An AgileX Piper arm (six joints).
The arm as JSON. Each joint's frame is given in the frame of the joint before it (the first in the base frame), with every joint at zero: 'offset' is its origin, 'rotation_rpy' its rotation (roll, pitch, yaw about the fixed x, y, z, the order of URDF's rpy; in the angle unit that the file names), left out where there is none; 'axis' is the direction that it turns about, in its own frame. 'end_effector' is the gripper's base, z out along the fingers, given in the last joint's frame.
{
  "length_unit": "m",
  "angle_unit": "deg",
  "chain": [
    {
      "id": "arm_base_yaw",
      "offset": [
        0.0,
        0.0,
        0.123
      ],
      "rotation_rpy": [
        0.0,
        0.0,
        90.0
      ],
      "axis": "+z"
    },
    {
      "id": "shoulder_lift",
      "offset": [
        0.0,
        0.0,
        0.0
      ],
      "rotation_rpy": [
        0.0,
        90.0,
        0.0
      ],
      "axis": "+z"
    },
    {
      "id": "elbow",
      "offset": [
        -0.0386,
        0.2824,
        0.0
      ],
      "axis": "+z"
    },
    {
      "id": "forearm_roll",
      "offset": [
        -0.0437,
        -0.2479,
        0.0
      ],
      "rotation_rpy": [
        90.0,
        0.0,
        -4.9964
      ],
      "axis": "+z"
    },
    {
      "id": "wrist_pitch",
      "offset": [
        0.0,
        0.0,
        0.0
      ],
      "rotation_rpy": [
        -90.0,
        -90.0,
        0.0
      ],
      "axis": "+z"
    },
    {
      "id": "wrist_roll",
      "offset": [
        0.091,
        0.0,
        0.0
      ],
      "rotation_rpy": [
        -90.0,
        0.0,
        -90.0
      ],
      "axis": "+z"
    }
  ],
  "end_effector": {
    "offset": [
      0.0,
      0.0,
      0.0
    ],
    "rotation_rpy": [
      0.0,
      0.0,
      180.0
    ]
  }
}
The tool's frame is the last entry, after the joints.
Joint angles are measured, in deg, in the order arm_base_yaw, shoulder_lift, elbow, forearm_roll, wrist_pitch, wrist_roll. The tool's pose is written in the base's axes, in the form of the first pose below.
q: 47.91 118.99 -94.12 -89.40 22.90 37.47
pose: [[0.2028 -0.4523 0.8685 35.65], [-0.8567 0.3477 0.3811 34.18], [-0.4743 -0.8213 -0.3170 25.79], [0 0 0 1]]
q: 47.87 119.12 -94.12 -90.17 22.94 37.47
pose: [[0.2093 -0.4468 0.8698 35.71], [-0.8609 0.3377 0.3806 34.19], [-0.4638 -0.8285 -0.3139 25.72], [0 0 0 1]]
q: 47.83 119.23 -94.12 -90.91 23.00 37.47
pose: [[0.2153 -0.4411 0.8713 35.76], [-0.8648 0.3283 0.3799 34.19], [-0.4536 -0.8353 -0.3107 25.67], [0 0 0 1]]
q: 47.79 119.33 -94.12 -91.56 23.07 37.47
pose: [[0.2203 -0.4358 0.8727 35.82], [-0.8682 0.3201 0.3790 34.18], [-0.4446 -0.8412 -0.3079 25.62], [0 0 0 1]]
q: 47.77 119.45 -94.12 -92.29 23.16 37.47
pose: [[0.2260 -0.4300 0.8741 35.86], [-0.8720 0.3106 0.3783 34.19], [-0.4342 -0.8477 -0.3047 25.56], [0 0 0 1]]
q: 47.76 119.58 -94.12 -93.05 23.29 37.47
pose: [[0.2316 -0.4236 0.8757 35.91], [-0.8760 0.3007 0.3771 34.20], [-0.4231 -0.8545 -0.3014 25.50], [0 0 0 1]]
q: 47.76 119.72 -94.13 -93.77 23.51 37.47
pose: [[0.2358 -0.4167 0.8779 35.95], [-0.8801 0.2915 0.3747 34.21], [-0.4121 -0.8610 -0.2980 25.43], [0 0 0 1]]
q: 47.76 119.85 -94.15 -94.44 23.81 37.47
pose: [[0.2386 -0.4092 0.8807 36.00], [-0.8842 0.2834 0.3712 34.20], [-0.4015 -0.8673 -0.2942 25.38], [0 0 0 1]]
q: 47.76 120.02 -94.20 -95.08 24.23 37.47
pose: [[0.2394 -0.4009 0.8843 36.07], [-0.8888 0.2760 0.3658 34.19], [-0.3907 -0.8736 -0.2902 25.32], [0 0 0 1]]
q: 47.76 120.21 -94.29 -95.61 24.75 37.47
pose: [[0.2380 -0.3923 0.8885 36.15], [-0.8934 0.2705 0.3587 34.17], [-0.3810 -0.8792 -0.2861 25.25], [0 0 0 1]]
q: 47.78 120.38 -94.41 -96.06 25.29 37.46
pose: [[0.2361 -0.3837 0.8928 36.22], [-0.8975 0.2662 0.3517 34.17], [-0.3726 -0.8843 -0.2815 25.22], [0 0 0 1]]
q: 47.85 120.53 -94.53 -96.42 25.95 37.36
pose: [[0.2331 -0.3744 0.8975 36.26], [-0.9019 0.2619 0.3435 34.17], [-0.3637 -0.8895 -0.2766 25.21], [0 0 0 1]]
